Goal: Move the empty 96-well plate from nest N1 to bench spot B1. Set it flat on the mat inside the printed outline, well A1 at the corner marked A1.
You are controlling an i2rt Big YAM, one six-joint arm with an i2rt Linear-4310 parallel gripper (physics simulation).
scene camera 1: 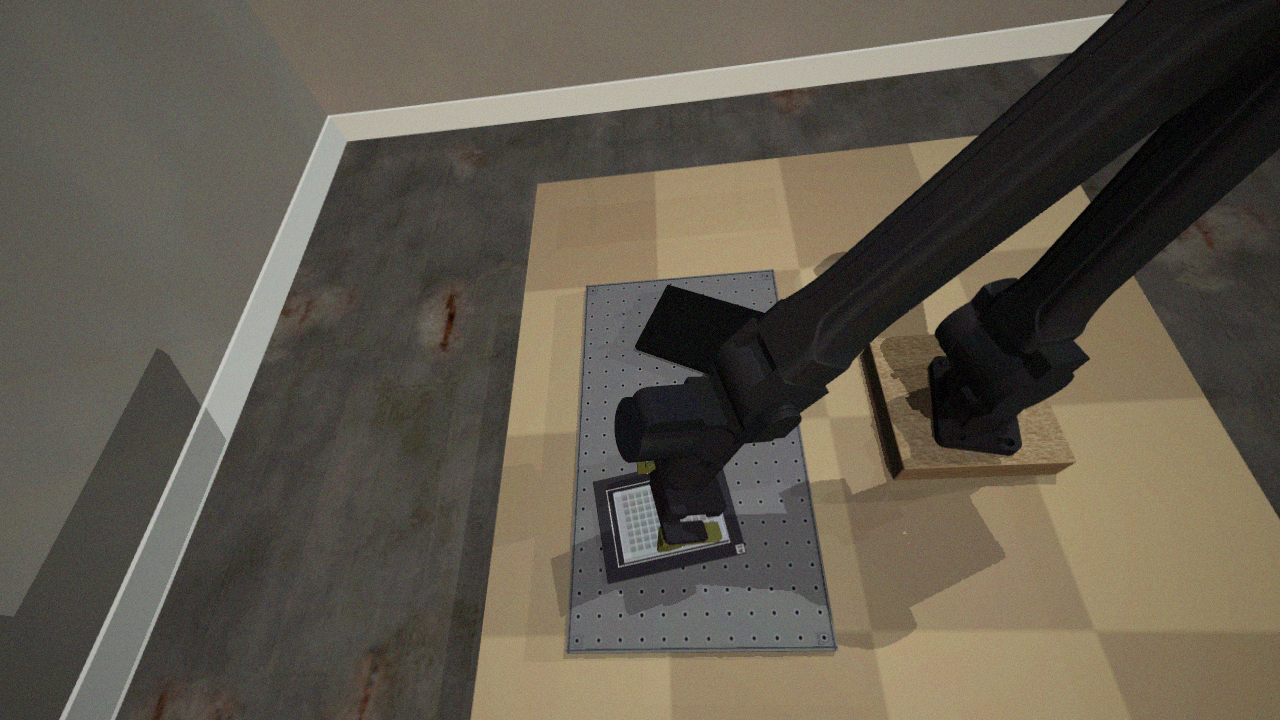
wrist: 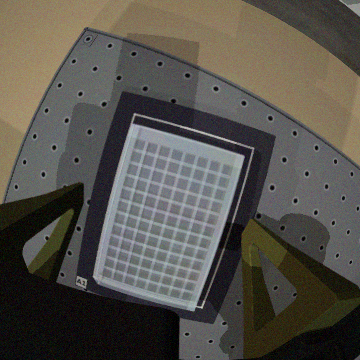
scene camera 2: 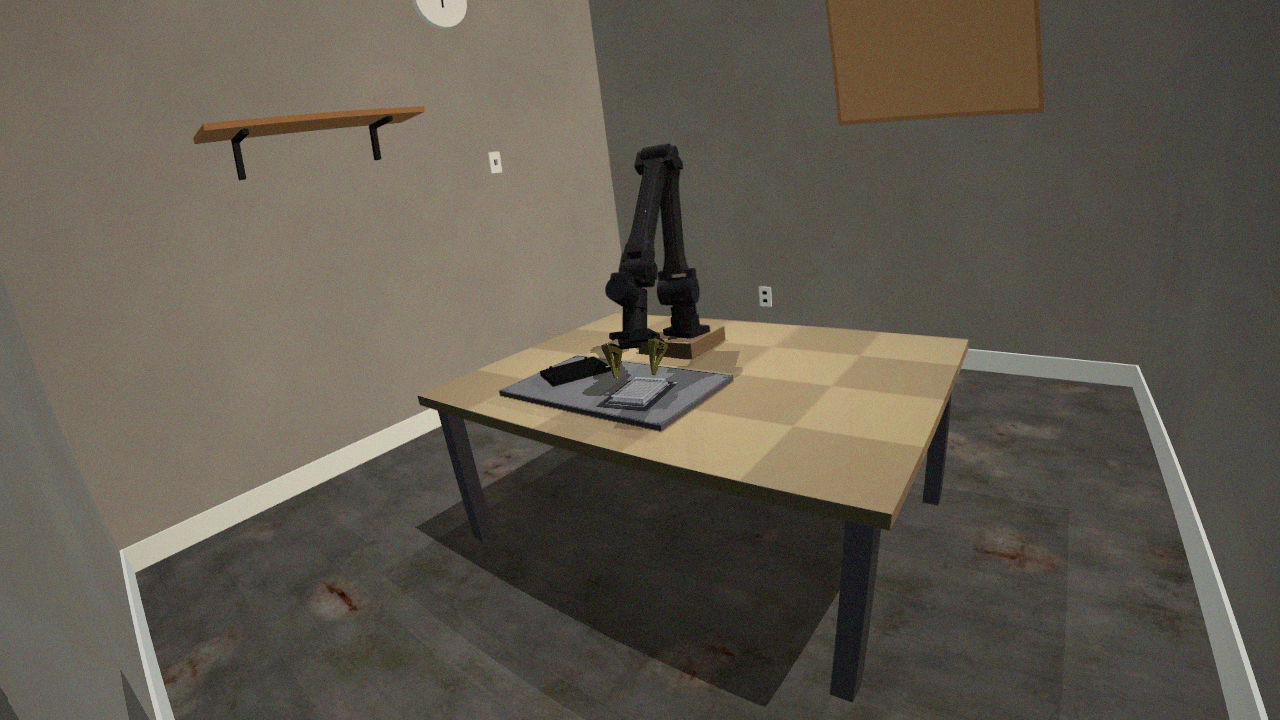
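Where they show: gripper, fingertip midpoint: (scene camera 1: 652, 510) (wrist: 166, 211) (scene camera 2: 634, 376); arm's base, origin of the base link: (scene camera 1: 969, 406) (scene camera 2: 686, 332).
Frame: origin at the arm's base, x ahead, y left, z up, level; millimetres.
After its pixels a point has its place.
The pale, clear 96-well plate (scene camera 1: 637, 523) {z -19, x 383, y 203 mm} (scene camera 2: 640, 390) {z -14, x 356, y 201 mm} (wrist: 170, 215) {z -14, x 356, y 187 mm} lies on the dark mat (scene camera 1: 601, 501) {z -27, x 436, y 181 mm} (wrist: 200, 124) {z -27, x 421, y 210 mm} and looks flat. In the wrist view, dark mat shows between the plate and the printed white outline (wrist: 195, 132) {z -27, x 414, y 209 mm} at the top and right; the plate's left edge meets or covers the left line. The A1 label (scene camera 1: 740, 548) {z -27, x 257, y 210 mm} (wrist: 81, 282) {z -27, x 256, y 209 mm} is by the plate's lower left corner in the wrist view. Well lettering is too small to read. My gripper (scene camera 1: 667, 501) {z 20, x 362, y 193 mm} (scene camera 2: 635, 374) {z 20, x 362, y 193 mm} (wrist: 166, 211) {z 20, x 362, y 193 mm} is open and empty, raised above the plate, its fingers apart from it.
A black nest (scene camera 1: 693, 326) {z -17, x 356, y -91 mm} (scene camera 2: 572, 369) {z -18, x 350, y -87 mm} sits tilted in plan at the other end of the grey perforated board (scene camera 1: 698, 617) {z -29, x 296, y 292 mm} (scene camera 2: 537, 391) {z -29, x 482, y -56 mm}, with no plate showing on it. The arm's wooden base block (scene camera 1: 984, 465) {z 2, x -8, y 76 mm} (scene camera 2: 707, 342) {z -19, x -3, y 77 mm} stands beside the board on the checkered table (scene camera 1: 984, 662) {z -42, x -3, y 278 mm} (scene camera 2: 823, 429) {z -42, x 258, y 625 mm}.
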